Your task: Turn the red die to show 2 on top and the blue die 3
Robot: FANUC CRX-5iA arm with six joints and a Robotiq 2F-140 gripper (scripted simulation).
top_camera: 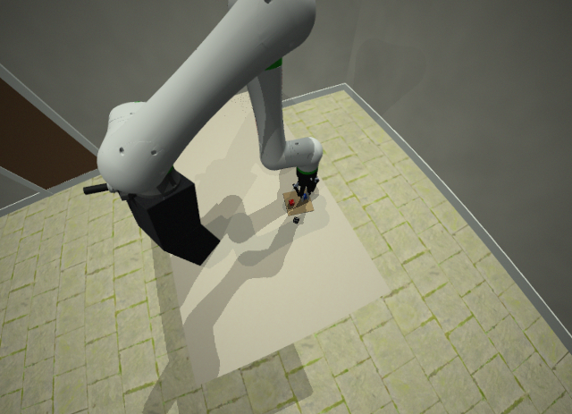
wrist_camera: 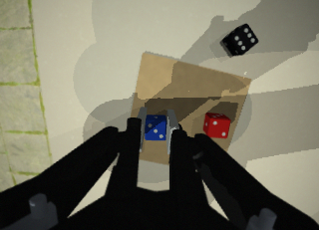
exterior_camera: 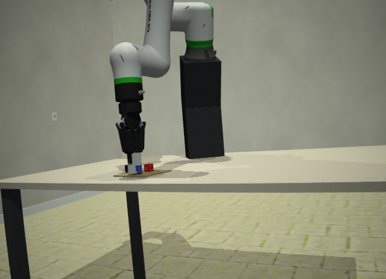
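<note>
My gripper is now 10 mm to the right of the blue die and 20 mm above it. Round my hand: red die (70 mm behind, 10 mm to the left, 30 mm below); black die (100 mm behind, 90 mm to the right, 30 mm below); brown mat (40 mm behind, 10 mm to the left, 40 mm below).
</note>
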